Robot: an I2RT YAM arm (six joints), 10 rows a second.
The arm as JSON. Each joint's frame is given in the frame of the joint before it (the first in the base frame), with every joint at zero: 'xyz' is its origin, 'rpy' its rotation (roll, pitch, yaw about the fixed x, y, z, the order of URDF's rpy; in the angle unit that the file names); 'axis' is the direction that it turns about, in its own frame. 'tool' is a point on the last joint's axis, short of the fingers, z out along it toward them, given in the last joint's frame.
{
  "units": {
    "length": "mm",
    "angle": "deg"
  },
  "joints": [
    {
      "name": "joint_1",
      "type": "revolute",
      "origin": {
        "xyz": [
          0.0,
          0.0,
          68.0
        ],
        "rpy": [
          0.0,
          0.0,
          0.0
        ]
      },
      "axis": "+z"
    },
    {
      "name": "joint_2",
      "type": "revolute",
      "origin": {
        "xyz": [
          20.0,
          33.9,
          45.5
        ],
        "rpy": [
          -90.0,
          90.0,
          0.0
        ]
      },
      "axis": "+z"
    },
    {
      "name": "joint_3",
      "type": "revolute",
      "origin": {
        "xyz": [
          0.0,
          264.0,
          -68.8
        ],
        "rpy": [
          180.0,
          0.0,
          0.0
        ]
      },
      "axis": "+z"
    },
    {
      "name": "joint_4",
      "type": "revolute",
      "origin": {
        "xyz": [
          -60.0,
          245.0,
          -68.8
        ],
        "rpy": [
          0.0,
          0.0,
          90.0
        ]
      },
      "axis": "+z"
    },
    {
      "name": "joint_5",
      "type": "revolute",
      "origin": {
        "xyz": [
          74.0,
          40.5,
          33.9
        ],
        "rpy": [
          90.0,
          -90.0,
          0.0
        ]
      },
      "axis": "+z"
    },
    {
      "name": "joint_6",
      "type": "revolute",
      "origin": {
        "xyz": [
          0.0,
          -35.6,
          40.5
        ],
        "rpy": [
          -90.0,
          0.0,
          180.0
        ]
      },
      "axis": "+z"
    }
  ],
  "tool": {
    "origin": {
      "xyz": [
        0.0,
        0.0,
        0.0
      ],
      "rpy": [
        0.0,
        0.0,
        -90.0
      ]
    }
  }
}
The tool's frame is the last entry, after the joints.
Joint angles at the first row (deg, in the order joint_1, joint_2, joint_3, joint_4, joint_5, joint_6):
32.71 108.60 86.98 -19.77 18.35 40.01
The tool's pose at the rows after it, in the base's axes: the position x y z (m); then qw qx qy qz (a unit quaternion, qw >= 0):
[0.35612 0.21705 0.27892 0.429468 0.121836 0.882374 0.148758]
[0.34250 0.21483 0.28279 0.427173 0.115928 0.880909 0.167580]
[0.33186 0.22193 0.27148 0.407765 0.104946 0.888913 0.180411]
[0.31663 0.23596 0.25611 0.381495 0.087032 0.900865 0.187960]
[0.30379 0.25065 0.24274 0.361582 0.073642 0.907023 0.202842]
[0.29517 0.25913 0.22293 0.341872 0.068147 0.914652 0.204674]
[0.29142 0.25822 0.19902 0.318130 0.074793 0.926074 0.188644]
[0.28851 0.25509 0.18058 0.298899 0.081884 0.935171 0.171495]
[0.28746 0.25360 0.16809 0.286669 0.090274 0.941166 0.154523]
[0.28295 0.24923 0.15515 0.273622 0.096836 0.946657 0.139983]
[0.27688 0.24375 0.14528 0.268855 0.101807 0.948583 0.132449]
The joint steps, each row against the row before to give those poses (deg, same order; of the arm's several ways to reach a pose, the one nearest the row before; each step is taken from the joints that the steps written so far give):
0.11 -5.29 -3.15 1.31 -1.03 0.02
0.65 -3.11 -3.17 1.01 -1.48 0.50
1.56 -0.54 -2.71 0.74 -1.64 1.07
2.84 0.10 -2.53 0.11 -1.07 1.29
2.73 0.60 -1.99 1.40 -1.16 1.67
1.70 1.26 -2.47 1.75 -0.59 1.44
0.27 1.69 -2.49 0.50 -0.11 1.44
-0.05 1.31 -1.88 -0.07 0.06 1.07
0.00 1.33 -0.66 -0.61 0.64 1.03
0.00 0.57 -1.88 0.00 0.28 0.92
0.05 -0.26 -2.64 1.27 0.37 0.63

